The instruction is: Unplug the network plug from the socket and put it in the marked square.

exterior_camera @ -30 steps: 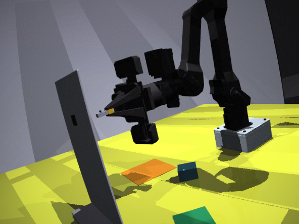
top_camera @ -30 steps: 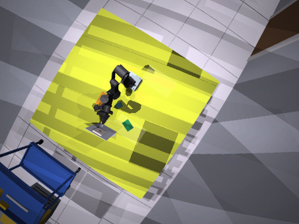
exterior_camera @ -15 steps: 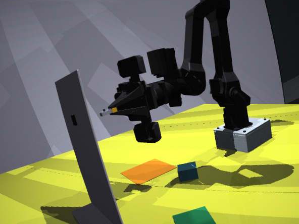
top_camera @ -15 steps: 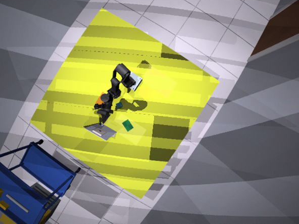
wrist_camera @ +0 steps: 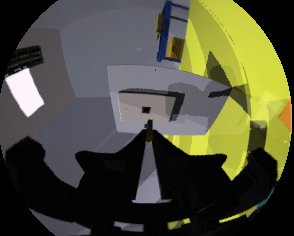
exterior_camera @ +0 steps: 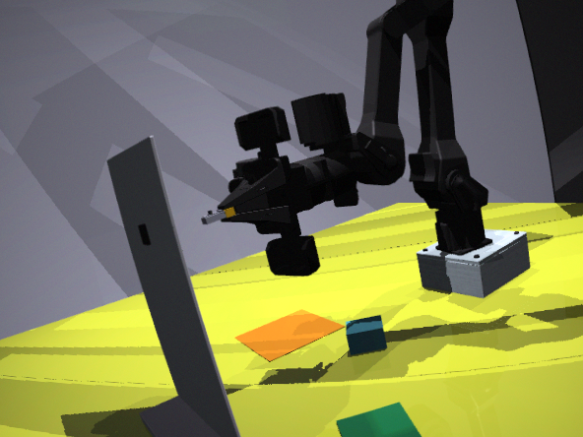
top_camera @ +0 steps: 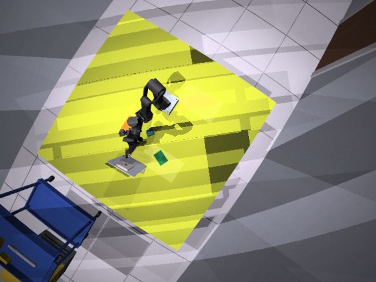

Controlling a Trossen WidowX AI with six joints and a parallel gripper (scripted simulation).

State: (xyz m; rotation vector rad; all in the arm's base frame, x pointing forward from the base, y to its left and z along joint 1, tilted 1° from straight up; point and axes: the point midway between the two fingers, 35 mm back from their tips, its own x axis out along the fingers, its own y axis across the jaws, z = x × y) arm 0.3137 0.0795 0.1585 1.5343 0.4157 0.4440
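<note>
Now: the orange marked square 210 mm below my gripper tip, 160 mm to the right of it and 70 mm behind it. The rest, counted from my gripper tip: flat green patch (210 mm below, 140 mm to the left, 60 mm behind); grey upright panel (80 mm below, 80 mm ahead, 30 mm to the left); network plug (10 mm ahead).
</note>
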